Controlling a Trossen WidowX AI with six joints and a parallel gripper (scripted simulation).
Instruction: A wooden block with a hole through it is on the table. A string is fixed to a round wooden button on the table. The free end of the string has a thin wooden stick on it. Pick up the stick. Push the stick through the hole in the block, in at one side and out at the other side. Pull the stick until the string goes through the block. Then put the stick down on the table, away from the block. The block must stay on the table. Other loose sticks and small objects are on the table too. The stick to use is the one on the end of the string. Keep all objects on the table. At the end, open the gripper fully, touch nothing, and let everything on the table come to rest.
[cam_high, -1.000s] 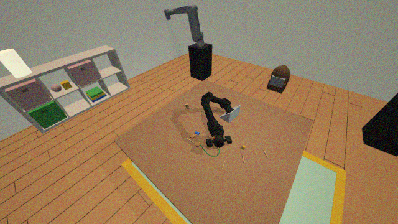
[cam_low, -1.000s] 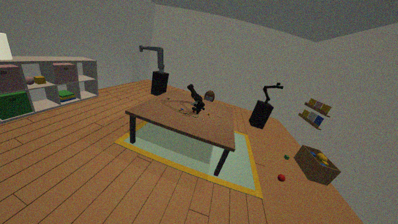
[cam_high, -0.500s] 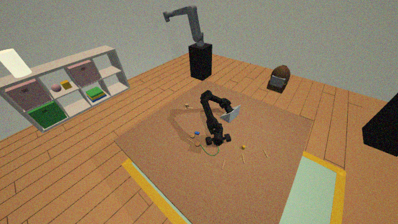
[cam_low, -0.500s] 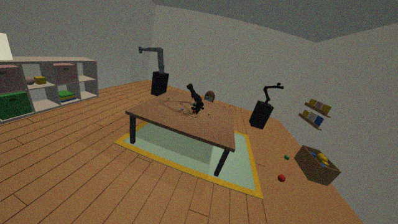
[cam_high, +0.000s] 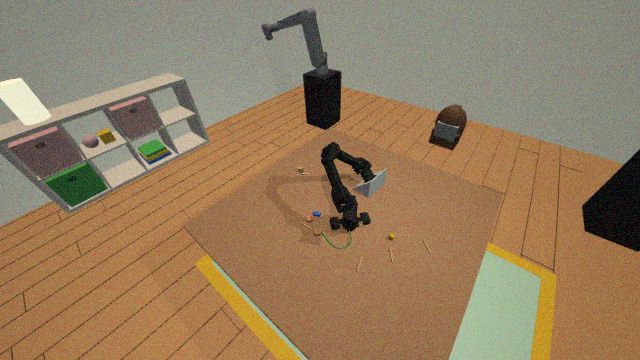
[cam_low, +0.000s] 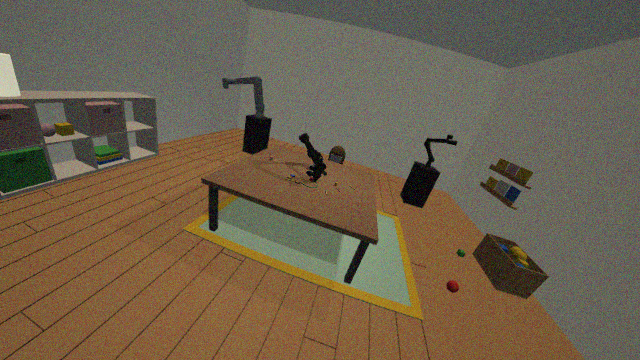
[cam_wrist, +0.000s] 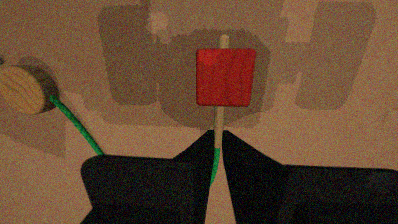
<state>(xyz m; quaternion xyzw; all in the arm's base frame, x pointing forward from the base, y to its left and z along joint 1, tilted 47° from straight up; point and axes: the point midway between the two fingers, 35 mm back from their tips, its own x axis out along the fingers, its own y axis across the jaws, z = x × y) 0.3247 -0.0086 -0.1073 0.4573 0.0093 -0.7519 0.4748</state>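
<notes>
The red block lies 30 mm to the right of my gripper tip and 30 mm behind it. From my gripper tip the other things lie so: yellow-topped peg (190 mm to the left, 90 mm behind); blue piece (200 mm to the right, 10 mm below); thin wooden stick (10 mm to the right, 10 mm behind).
</notes>
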